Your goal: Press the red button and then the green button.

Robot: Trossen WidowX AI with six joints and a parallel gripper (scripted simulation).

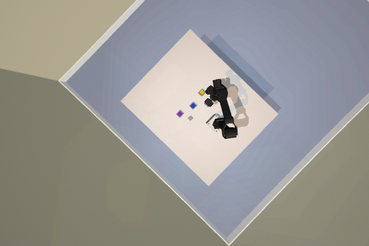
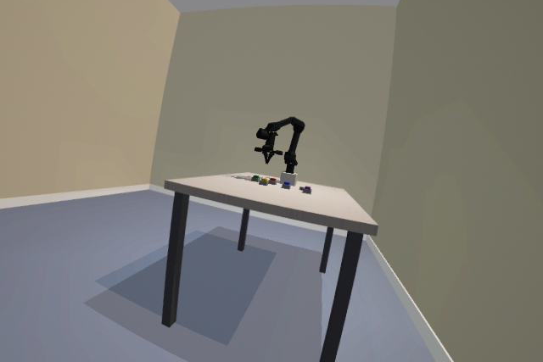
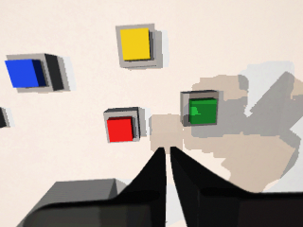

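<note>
Right now my gripper tip is 10 cm above the green button, 6 cm to the left of it and 1 cm past it. From my gripper tip the other things lie so: red button (10 cm below, 6 cm to the left, 1 cm behind); then blue button (15 cm to the left, 10 cm below, 9 cm ahead); then yellow button (10 cm below, 9 cm ahead, 1 cm to the left).
</note>
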